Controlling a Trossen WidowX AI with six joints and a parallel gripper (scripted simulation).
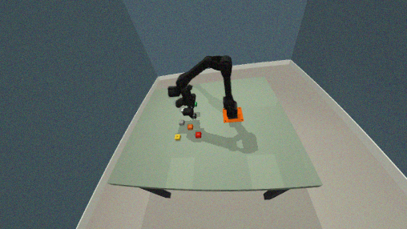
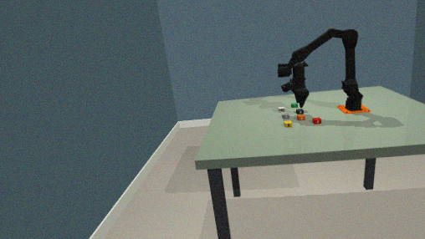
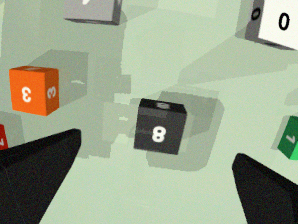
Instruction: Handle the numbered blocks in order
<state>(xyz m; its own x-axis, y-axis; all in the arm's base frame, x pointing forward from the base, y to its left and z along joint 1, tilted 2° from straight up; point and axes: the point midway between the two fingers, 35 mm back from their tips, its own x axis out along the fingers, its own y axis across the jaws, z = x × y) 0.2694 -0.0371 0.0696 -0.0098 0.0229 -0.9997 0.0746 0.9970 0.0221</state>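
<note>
My gripper tip is now 3 cm above the black block. From my gripper tip the other things lie so: white block (8 cm ahead, 7 cm to the right, 3 cm below); then orange block (10 cm to the left, 3 cm below, 2 cm ahead); then grey block (8 cm ahead, 5 cm to the left, 3 cm below).
</note>
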